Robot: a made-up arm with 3 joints.
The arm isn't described. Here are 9 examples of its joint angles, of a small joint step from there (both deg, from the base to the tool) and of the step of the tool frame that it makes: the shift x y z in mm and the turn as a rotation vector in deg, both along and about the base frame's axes.
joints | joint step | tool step
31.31 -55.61 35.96 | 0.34 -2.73 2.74 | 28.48 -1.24 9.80 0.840 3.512 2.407
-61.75 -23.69 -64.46 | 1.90 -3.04 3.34 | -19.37 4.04 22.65 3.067 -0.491 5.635
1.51 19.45 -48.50 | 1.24 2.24 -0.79 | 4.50 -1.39 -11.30 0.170 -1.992 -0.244
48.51 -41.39 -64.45 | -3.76 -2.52 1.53 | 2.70 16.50 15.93 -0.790 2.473 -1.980
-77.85 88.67 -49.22 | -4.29 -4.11 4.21 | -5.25 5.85 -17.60 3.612 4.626 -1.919
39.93 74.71 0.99 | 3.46 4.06 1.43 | 15.97 8.61 -9.75 1.431 -3.758 2.728
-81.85 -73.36 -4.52 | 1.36 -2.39 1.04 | -5.69 -21.59 7.55 2.487 -0.722 2.293
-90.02 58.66 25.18 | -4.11 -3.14 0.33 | 11.02 11.72 14.42 2.963 0.042 -2.877
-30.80 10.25 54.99 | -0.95 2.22 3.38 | 8.22 -2.24 -20.28 -1.581 -2.156 1.665
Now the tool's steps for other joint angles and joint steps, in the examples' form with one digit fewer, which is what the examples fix.
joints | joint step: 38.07 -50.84 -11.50 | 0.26 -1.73 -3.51
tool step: 7.0 13.7 4.0 -3.42 -0.45 -0.98
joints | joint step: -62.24 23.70 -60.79 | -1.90 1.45 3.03
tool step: 10.9 1.4 -9.3 -2.01 -0.05 0.52
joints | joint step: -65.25 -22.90 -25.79 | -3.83 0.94 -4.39
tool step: 41.2 -4.0 -11.9 -1.14 1.97 -7.86
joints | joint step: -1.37 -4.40 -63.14 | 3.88 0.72 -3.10
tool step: -3.6 -16.6 -6.4 -0.69 -0.17 0.67
